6 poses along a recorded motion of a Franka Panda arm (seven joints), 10 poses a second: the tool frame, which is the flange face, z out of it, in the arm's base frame.
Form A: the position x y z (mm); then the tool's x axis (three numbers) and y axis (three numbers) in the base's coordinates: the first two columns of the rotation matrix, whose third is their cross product.
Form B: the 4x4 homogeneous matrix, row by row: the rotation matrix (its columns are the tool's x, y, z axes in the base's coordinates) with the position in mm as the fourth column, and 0 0 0 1 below. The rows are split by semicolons. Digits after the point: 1 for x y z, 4 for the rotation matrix.
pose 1, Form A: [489.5, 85.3, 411.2, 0.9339, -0.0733, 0.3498, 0.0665, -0.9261, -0.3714]
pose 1, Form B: 0.9339, 0.0665, 0.3512, 489.5; -0.0733, -0.9261, 0.3701, 85.3; 0.3498, -0.3714, -0.8600, 411.2; 0, 0, 0, 1
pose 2, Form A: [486.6, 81.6, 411.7, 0.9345, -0.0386, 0.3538, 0.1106, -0.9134, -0.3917]
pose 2, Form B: 0.9345, 0.1106, 0.3383, 486.6; -0.0386, -0.9134, 0.4052, 81.6; 0.3538, -0.3917, -0.8493, 411.7; 0, 0, 0, 1
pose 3, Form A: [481.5, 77.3, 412.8, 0.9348, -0.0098, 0.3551, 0.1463, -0.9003, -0.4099]
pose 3, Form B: 0.9348, 0.1463, 0.3237, 481.5; -0.0098, -0.9003, 0.4351, 77.3; 0.3551, -0.4099, -0.8402, 412.8; 0, 0, 0, 1
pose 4, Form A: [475.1, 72.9, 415.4, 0.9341, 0.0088, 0.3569, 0.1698, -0.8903, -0.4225]
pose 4, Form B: 0.9341, 0.1698, 0.3140, 475.1; 0.0088, -0.8903, 0.4553, 72.9; 0.3569, -0.4225, -0.8331, 415.4; 0, 0, 0, 1
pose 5, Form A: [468.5, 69.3, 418.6, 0.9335, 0.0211, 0.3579, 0.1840, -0.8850, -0.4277]
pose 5, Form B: 0.9335, 0.1840, 0.3077, 468.5; 0.0211, -0.8850, 0.4651, 69.3; 0.3579, -0.4277, -0.8300, 418.6; 0, 0, 0, 1
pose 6, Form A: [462.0, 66.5, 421.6, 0.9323, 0.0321, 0.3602, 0.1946, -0.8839, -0.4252]
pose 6, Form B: 0.9323, 0.1946, 0.3047, 462.0; 0.0321, -0.8839, 0.4665, 66.5; 0.3602, -0.4252, -0.8303, 421.6; 0, 0, 0, 1
